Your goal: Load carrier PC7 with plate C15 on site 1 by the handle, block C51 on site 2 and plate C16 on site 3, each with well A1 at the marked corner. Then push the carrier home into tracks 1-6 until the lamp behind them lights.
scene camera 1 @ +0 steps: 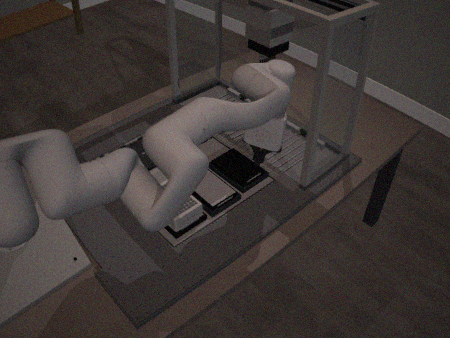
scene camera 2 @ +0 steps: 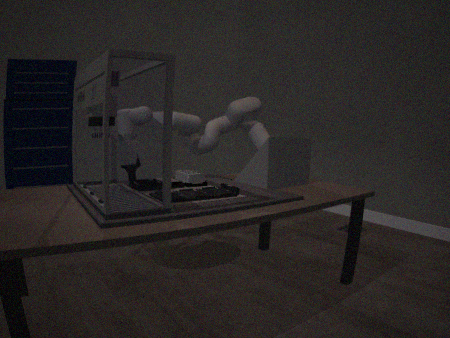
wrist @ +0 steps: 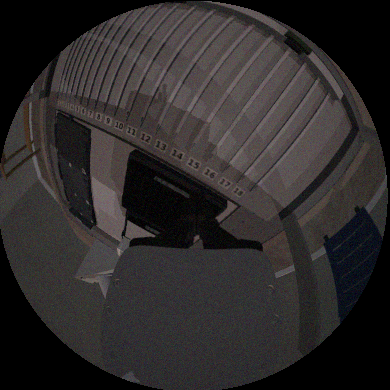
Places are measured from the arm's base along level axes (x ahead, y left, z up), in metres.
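Pixels of known places: gripper, fingertip midpoint: (scene camera 1: 257, 163) (scene camera 2: 132, 181) (wrist: 197, 200); arm's base, link origin: (scene camera 2: 271, 155) (wrist: 104, 275).
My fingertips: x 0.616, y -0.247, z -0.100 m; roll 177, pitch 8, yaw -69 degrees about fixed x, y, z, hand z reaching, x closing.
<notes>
For each thing: its top centre in the pictures, then the offset to it from my fingertips. Level surfaces: height alone.
- white well block, top centre: (scene camera 1: 172, 198) (scene camera 2: 189, 172) 0.262 m back, 0.066 m left, 0.027 m up
- grey-topped plate, top centre: (wrist: 150, 242) (scene camera 1: 209, 186) (scene camera 2: 167, 179) 0.153 m back, 0.043 m left, 0.000 m up
- black plate, top centre: (wrist: 161, 209) (scene camera 1: 237, 164) (scene camera 2: 144, 181) 0.040 m back, 0.037 m left, 0.000 m up
- pipetting head, top centre: (scene camera 1: 270, 3) (scene camera 2: 102, 87) 0.202 m ahead, 0.118 m left, 0.375 m up
- dark rack, top centre: (wrist: 67, 187) (scene camera 1: 156, 141) (scene camera 2: 194, 188) 0.111 m back, 0.283 m left, 0.004 m up
- perforated base plate, surface height: 0.026 m down
The light carrier (scene camera 1: 254, 192) lies on the deck in front of the numbered tracks (scene camera 1: 291, 151) (wrist: 218, 109). It bears three things in a row. A white well block (scene camera 1: 187, 212) (scene camera 2: 189, 176) is nearest the arm's base. A grey-topped plate (scene camera 1: 215, 194) is in the middle. A black plate (scene camera 1: 237, 169) (wrist: 163, 192) is at the track end. My gripper (scene camera 1: 259, 157) (scene camera 2: 131, 174) (wrist: 197, 200) is shut on nothing. It hangs low at the black plate's track-side edge. The labels and A1 corners are too dark to read.
A glass-walled frame with pale posts (scene camera 1: 315, 110) (scene camera 2: 167, 134) stands over the tracks, and a pipetting head (scene camera 1: 270, 33) hangs just above my wrist. A dark rack (wrist: 74, 171) lies left of the carrier. A perforated base plate (scene camera 1: 244, 235) covers the table.
</notes>
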